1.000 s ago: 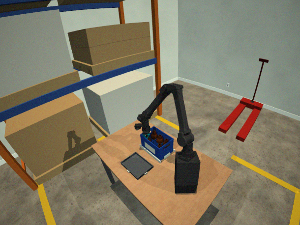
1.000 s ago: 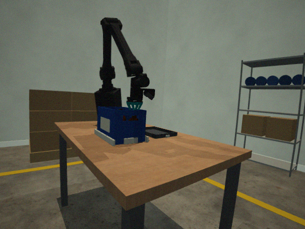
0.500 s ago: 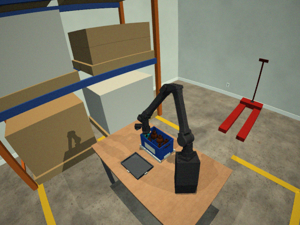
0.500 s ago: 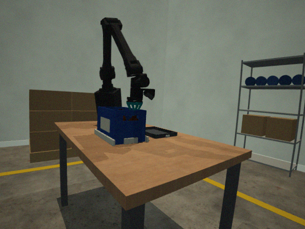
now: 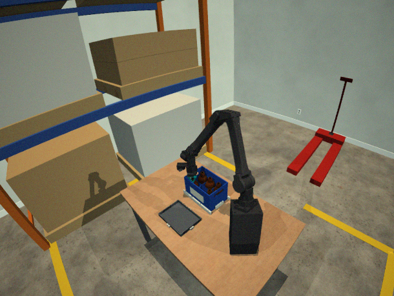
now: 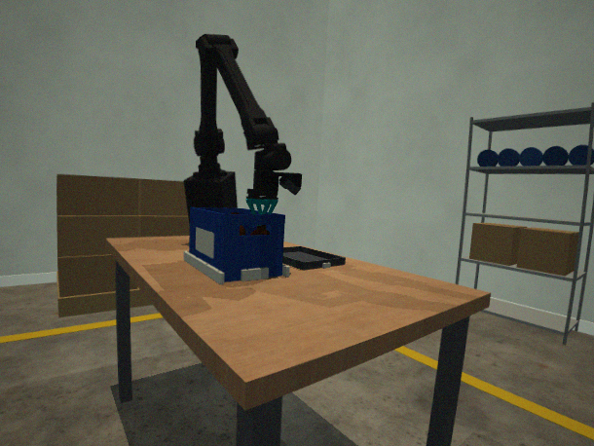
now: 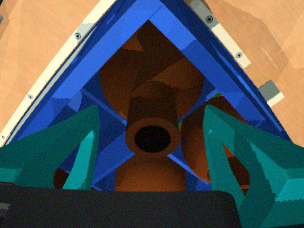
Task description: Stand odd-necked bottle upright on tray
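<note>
Right now my hand is 60 mm above the bottle. Also, from my hand: crate (90 mm behind, 30 mm to the right, 70 mm below); dark tray (80 mm behind, 250 mm to the left, 140 mm below).
</note>
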